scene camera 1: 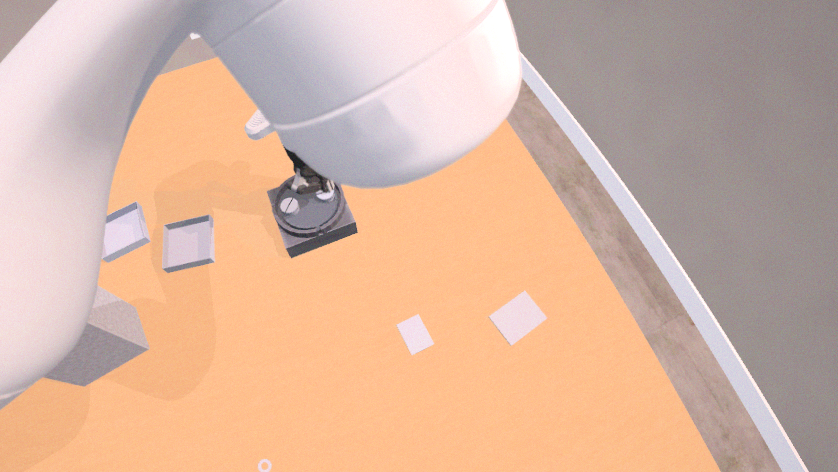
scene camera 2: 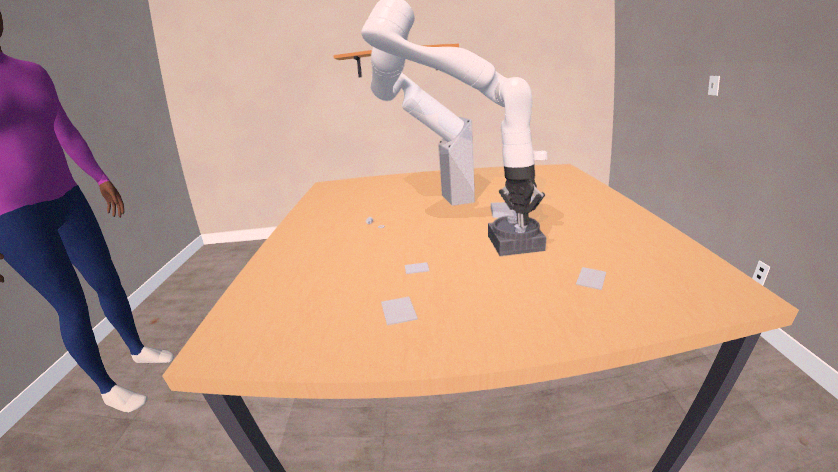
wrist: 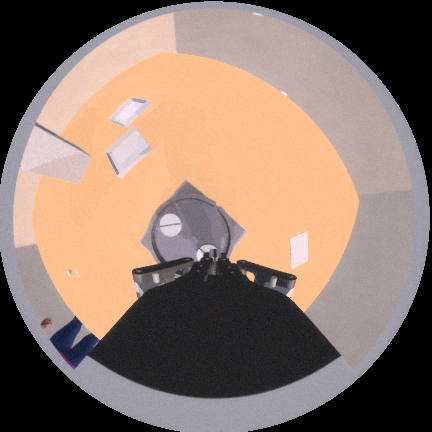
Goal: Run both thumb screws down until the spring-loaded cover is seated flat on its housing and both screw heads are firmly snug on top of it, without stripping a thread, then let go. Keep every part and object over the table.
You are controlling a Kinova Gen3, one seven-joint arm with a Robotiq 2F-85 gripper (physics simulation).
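Places are measured from the arm's base along level axes (x left, y back, z up), in millimetres.
Pixels of known places: gripper, fingertip midpoint: [scene camera 1: 327,188] [scene camera 2: 523,226] [wrist: 214,255]; arm's base, link origin: [scene camera 2: 455,131].
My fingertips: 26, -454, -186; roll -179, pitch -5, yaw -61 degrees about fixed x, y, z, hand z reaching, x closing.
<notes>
For each thing: its top centre in the pictures, then the offset to it from my fingertips, as dx, dy, dz. "*": a spot on its surface instead. Level surfaces: height alone.
- dark square housing, top centre: [wrist: 188,239] [scene camera 1: 307,200] [scene camera 2: 516,224] +1, +40, -7
- table with the round dark cover, top centre: [wrist: 189,238] [scene camera 1: 308,202] [scene camera 2: 516,225] +1, +40, -12
- slotted silver screw head, surface spot: [wrist: 170,225] [scene camera 1: 290,205] * +5, +70, +0
- table, surface height: dz -63
The dark square housing [scene camera 1: 293,247] [scene camera 2: 519,245] [wrist: 187,189] stands on the table with the round dark cover [scene camera 1: 314,217] [wrist: 201,220] in its ring. One slotted silver screw head [scene camera 1: 289,204] [wrist: 170,225] is uncovered on the left of the cover. The other screw head [scene camera 1: 324,196] [wrist: 204,251] is partly hidden by my fingers. My gripper [scene camera 2: 521,222] [wrist: 214,255] is shut and empty, pointing down, with its fingertips at or just over this second head; contact cannot be told. Whether the cover is flush and the heads are snug cannot be told.
Two shallow trays [scene camera 1: 188,245] [scene camera 1: 126,230] lie left of the housing in scene camera 1. Thin pale plates [scene camera 2: 416,267] [scene camera 2: 399,310] [scene camera 2: 591,277] lie on the table [scene camera 2: 498,345]. Small pale parts [scene camera 2: 369,221] lie farther back. A person [scene camera 2: 35,152] stands beyond the table's left edge.
</notes>
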